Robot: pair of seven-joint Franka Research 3 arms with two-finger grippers.
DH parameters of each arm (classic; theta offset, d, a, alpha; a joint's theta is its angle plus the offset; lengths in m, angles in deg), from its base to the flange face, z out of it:
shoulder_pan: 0 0.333 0 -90
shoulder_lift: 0 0 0 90
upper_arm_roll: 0 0.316 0.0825 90
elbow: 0 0 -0.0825 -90
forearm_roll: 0 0.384 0 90
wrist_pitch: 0 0 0.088 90
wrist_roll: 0 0.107 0 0
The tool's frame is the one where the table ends.
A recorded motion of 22 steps. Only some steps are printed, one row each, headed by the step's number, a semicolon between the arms.
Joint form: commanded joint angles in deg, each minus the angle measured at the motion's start. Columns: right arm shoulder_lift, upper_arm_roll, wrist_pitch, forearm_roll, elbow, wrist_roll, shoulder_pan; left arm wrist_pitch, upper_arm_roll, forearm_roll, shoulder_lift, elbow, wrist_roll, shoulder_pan.
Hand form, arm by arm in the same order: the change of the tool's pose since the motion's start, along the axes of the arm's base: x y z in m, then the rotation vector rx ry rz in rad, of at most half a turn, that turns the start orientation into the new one. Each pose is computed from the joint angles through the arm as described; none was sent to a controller.
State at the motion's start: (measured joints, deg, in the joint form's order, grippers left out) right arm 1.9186 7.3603 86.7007 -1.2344 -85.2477 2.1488 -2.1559; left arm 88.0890 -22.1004 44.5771 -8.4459 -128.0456 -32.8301 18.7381
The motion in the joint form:
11: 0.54 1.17 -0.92 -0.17 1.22 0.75 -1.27; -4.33 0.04 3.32 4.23 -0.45 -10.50 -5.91
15: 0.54 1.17 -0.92 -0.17 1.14 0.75 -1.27; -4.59 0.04 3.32 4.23 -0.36 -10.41 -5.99
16: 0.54 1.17 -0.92 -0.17 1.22 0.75 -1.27; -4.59 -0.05 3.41 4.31 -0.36 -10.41 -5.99
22: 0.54 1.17 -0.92 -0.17 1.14 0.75 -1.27; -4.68 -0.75 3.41 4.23 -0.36 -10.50 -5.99
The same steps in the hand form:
11: 0.0014 -0.0019 0.0034 -0.0013 0.0037 -0.0154; 0.0010 -0.0347 -0.0303 0.1273 -0.0224 0.0094
15: 0.0014 -0.0019 0.0027 -0.0015 0.0050 -0.0154; 0.0009 -0.0351 -0.0295 0.1289 -0.0200 0.0099
16: 0.0014 -0.0019 0.0034 -0.0013 0.0037 -0.0154; 0.0011 -0.0357 -0.0301 0.1299 -0.0189 0.0073
22: 0.0014 -0.0019 0.0027 -0.0015 0.0050 -0.0154; 0.0010 -0.0411 -0.0295 0.1324 -0.0212 -0.0030

